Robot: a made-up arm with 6 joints. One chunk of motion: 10 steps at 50 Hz.
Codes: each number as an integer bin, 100 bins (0 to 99) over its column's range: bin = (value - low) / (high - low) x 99, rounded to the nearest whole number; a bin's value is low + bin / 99 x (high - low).
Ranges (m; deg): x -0.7..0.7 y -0.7..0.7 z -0.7..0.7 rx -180..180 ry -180..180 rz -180..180
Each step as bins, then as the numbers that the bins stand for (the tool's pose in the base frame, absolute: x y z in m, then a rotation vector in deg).
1 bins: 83 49 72 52 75 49
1 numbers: 0.4737 -0.0071 0.3182 9.09 92.73 -1.82
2 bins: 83 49 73 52 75 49
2 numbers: 0.4737 -0.0071 0.3323 9.09 92.73 -1.82
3 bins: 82 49 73 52 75 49
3 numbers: 0.4596 -0.0071 0.3323 9.09 92.73 -1.82
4 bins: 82 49 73 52 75 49
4 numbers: 0.4596 -0.0071 0.3323 9.09 92.73 -1.82
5 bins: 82 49 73 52 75 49
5 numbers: 0.4596 -0.0071 0.3323 9.09 92.73 -1.82
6 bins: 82 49 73 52 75 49
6 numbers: 0.4596 -0.0071 0.3323 9.09 92.73 -1.82
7 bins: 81 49 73 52 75 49
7 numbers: 0.4455 -0.0071 0.3323 9.09 92.73 -1.82
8 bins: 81 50 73 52 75 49
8 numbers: 0.4455 0.0071 0.3323 9.09 92.73 -1.82
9 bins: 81 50 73 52 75 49
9 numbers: 0.4455 0.0071 0.3323 9.09 92.73 -1.82
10 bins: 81 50 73 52 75 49
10 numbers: 0.4455 0.0071 0.3323 9.09 92.73 -1.82
